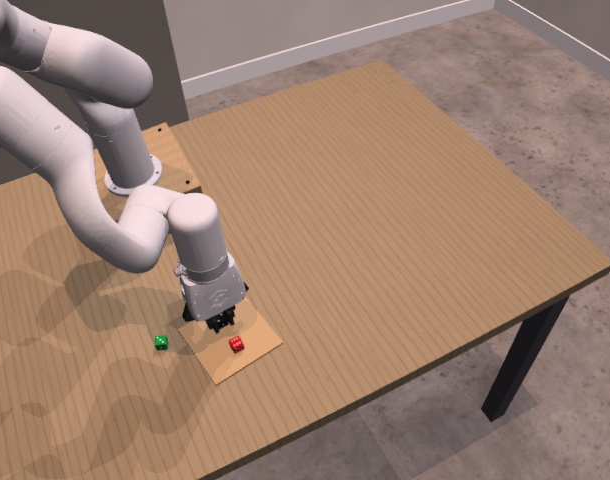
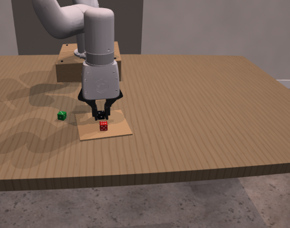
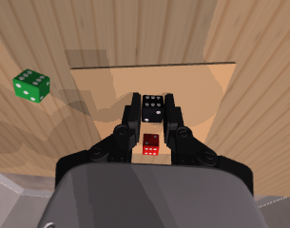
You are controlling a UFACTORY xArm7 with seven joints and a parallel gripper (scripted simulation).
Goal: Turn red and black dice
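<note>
My hand is 1 cm above the black die. Round my hand: red die 6 cm ahead, 1 cm to the left, 1 cm below; tan mat 3 cm ahead, 2 cm below; green die 1 cm behind, 11 cm to the right, 2 cm below.
</note>
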